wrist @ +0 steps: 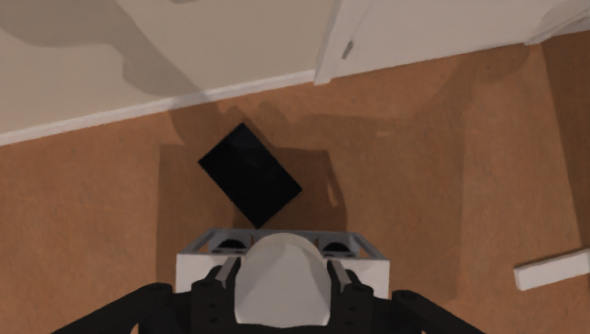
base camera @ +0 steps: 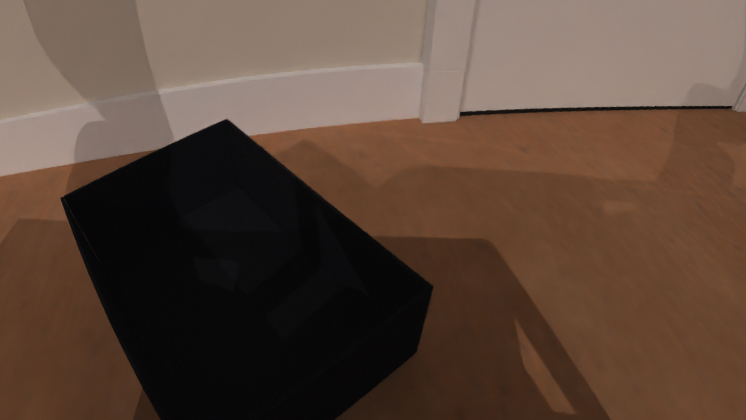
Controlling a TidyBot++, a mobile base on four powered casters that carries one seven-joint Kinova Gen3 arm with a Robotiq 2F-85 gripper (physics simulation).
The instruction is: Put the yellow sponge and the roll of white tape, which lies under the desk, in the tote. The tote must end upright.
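Places are measured from the arm's base along level axes (x up, y ahead, z left), in centimetres.
Pixels of known places: gripper, fingertip midpoint: [wrist: 283, 275].
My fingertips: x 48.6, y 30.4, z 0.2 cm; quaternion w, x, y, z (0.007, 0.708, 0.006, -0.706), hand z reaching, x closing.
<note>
Behind a point stands the place of what it marks.
The black tote [base camera: 156, 313] @[y 31.0, x -39.3, z 19.8 cm] [wrist: 250, 175] @[y 32.6, x -39.3, z 13.3 cm] stands upright on the floor, turned at an angle, close to the wall. Its inside is very dark with faint lighter patches, and I cannot tell what lies in it. My gripper [wrist: 283, 275] @[y 30.4, x 48.6, z 0.2 cm] is shut on the roll of white tape [wrist: 283, 300] @[y 29.9, x 50.6, z 0.1 cm], which sits between the fingertips at the bottom of the wrist view. In that view the tape and fingers are over the robot's base, below the tote in the picture. The gripper does not show in the base camera view. The yellow sponge does not show in either view.
A wall with a white baseboard [base camera: 313, 101] @[y 64.4, x -35.2, z 7.4 cm] [wrist: 250, 89] @[y 62.8, x -34.6, z 13.9 cm] runs behind the tote. A white door [base camera: 600, 57] @[y 75.4, x -28.5, z -39.6 cm] [wrist: 425, 35] @[y 74.9, x -13.2, z -37.3 cm] is to its right. A white bar-shaped object [wrist: 552, 270] is at the far right. The robot's white base [wrist: 372, 275] @[y 11.5, x -1.4, z -21.0 cm] shows beneath the gripper.
</note>
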